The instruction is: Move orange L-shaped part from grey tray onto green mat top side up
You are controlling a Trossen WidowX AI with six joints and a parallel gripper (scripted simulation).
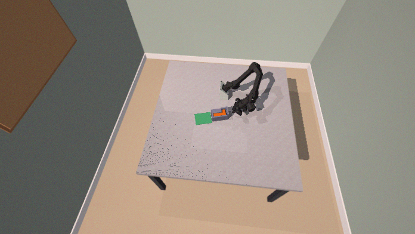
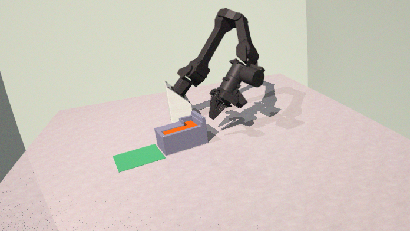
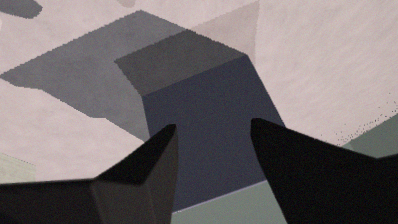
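My gripper tip is 30 mm short of the orange L-shaped part, 100 mm to the left of it and 10 mm above it. Round my gripper tip: green mat (90 mm ahead, 250 mm to the right, 80 mm below).
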